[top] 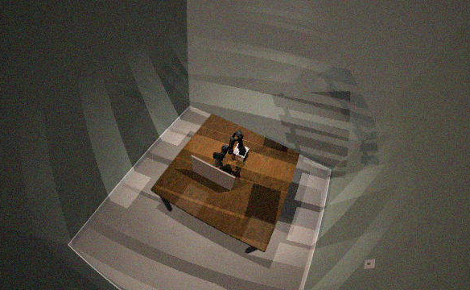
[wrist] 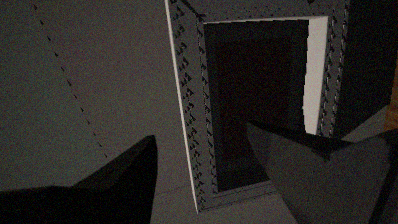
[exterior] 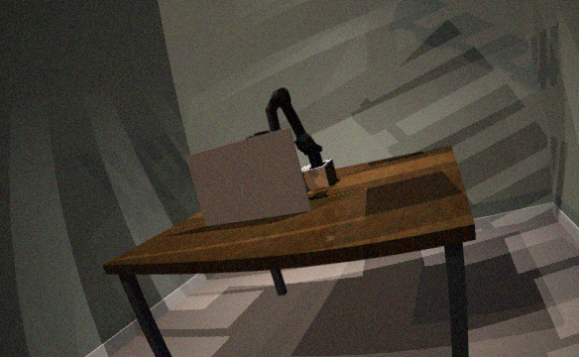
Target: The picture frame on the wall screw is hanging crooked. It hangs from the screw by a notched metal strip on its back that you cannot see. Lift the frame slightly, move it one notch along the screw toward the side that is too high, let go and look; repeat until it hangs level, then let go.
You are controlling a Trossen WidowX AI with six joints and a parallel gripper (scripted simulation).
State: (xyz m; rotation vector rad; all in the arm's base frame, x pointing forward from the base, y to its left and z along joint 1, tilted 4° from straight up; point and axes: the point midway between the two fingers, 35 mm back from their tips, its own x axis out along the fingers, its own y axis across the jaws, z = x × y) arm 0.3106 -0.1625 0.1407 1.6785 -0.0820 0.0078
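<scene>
My gripper tip is now 5 cm short of the picture frame, 5 cm above it and 1 cm to the right of it. The rest, counted from my gripper tip: wall panel (6 cm below, 6 cm ahead).
</scene>
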